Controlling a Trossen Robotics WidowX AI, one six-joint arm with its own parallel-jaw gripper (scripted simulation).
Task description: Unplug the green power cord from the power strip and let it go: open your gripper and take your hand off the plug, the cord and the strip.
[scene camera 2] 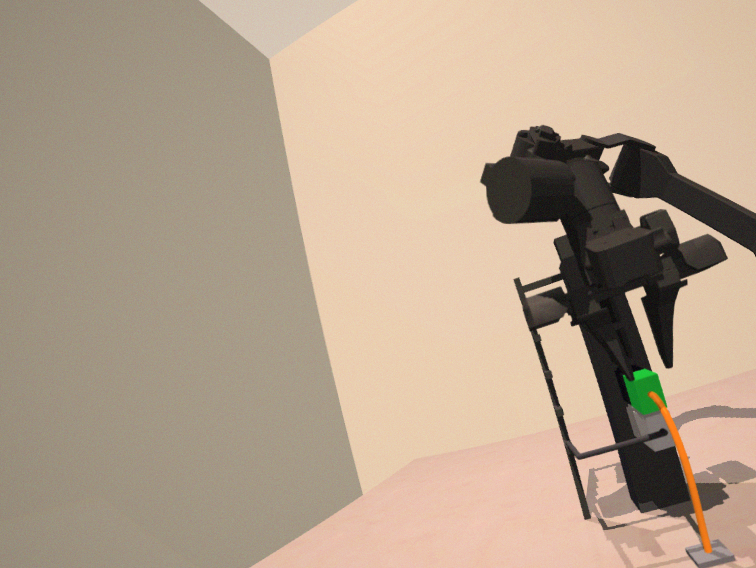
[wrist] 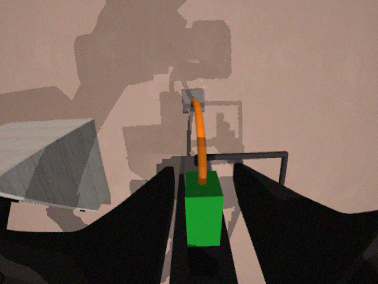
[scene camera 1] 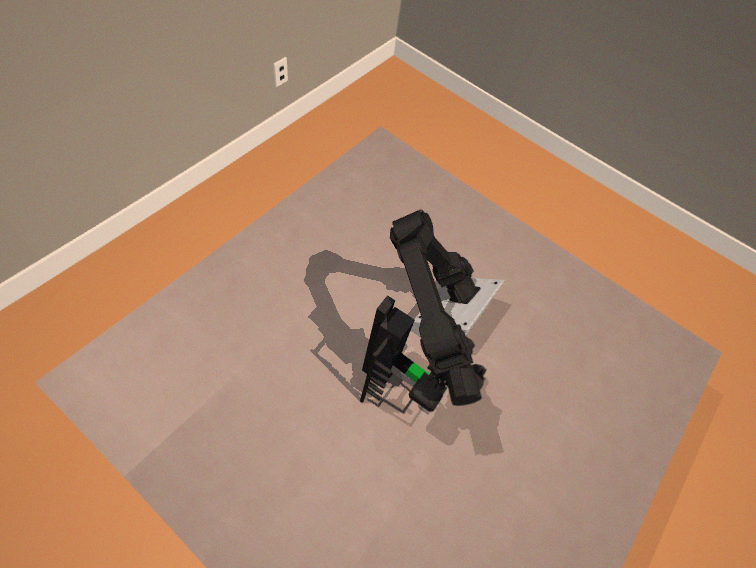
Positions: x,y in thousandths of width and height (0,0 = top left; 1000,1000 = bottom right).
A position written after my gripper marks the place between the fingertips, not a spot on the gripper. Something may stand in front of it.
I see my gripper (scene camera 2: 860,659), a green plug (scene camera 2: 841,693) and a thin black rack frame (scene camera 2: 767,858).
My gripper is seen too in the wrist view (wrist: 538,607) and in scene camera 1 (scene camera 1: 575,673). The green plug shows as well in the wrist view (wrist: 538,717).
